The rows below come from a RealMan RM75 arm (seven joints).
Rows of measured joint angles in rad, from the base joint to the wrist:
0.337, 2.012, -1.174, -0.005, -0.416, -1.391, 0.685
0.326, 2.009, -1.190, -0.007, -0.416, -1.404, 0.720
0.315, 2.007, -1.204, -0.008, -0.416, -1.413, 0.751
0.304, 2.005, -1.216, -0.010, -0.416, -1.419, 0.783
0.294, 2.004, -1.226, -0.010, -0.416, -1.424, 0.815
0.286, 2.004, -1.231, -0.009, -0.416, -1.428, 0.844
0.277, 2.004, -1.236, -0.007, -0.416, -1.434, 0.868
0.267, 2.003, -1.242, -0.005, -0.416, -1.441, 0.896
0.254, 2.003, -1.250, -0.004, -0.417, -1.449, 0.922
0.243, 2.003, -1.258, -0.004, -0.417, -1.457, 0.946
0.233, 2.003, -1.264, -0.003, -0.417, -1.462, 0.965
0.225, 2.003, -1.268, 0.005, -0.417, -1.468, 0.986
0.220, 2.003, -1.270, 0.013, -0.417, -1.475, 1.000
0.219, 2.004, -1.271, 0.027, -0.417, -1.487, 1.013
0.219, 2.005, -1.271, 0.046, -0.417, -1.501, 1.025
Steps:
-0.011, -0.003, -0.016, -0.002, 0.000, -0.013, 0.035
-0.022, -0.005, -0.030, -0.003, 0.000, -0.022, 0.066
-0.033, -0.007, -0.042, -0.005, 0.000, -0.028, 0.098
-0.043, -0.008, -0.052, -0.005, 0.000, -0.033, 0.130
-0.051, -0.008, -0.057, -0.004, 0.000, -0.037, 0.159
-0.060, -0.008, -0.062, -0.002, 0.000, -0.043, 0.183
-0.070, -0.009, -0.068, 0.000, 0.000, -0.050, 0.211
-0.083, -0.009, -0.076, 0.001, -0.001, -0.058, 0.237
-0.094, -0.009, -0.084, 0.001, -0.001, -0.066, 0.261
-0.104, -0.009, -0.090, 0.002, -0.001, -0.071, 0.280
-0.112, -0.009, -0.094, 0.010, -0.001, -0.077, 0.301
-0.117, -0.009, -0.096, 0.018, -0.001, -0.084, 0.315
-0.118, -0.008, -0.097, 0.032, -0.001, -0.096, 0.328
-0.118, -0.007, -0.097, 0.051, -0.001, -0.110, 0.340

